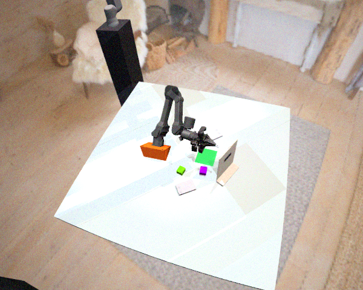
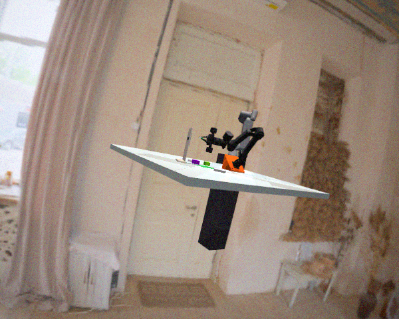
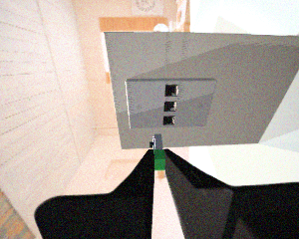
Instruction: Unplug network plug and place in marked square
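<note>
The green marked square is 60 mm behind my gripper tip, 40 mm to the left of it and 200 mm below it. The rest, counted from my gripper tip: purple cube (50 mm behind, 80 mm to the right, 190 mm below); then upright grey panel (80 mm ahead, 50 mm to the right, 90 mm below); then green network plug (right at my gripper tip).
</note>
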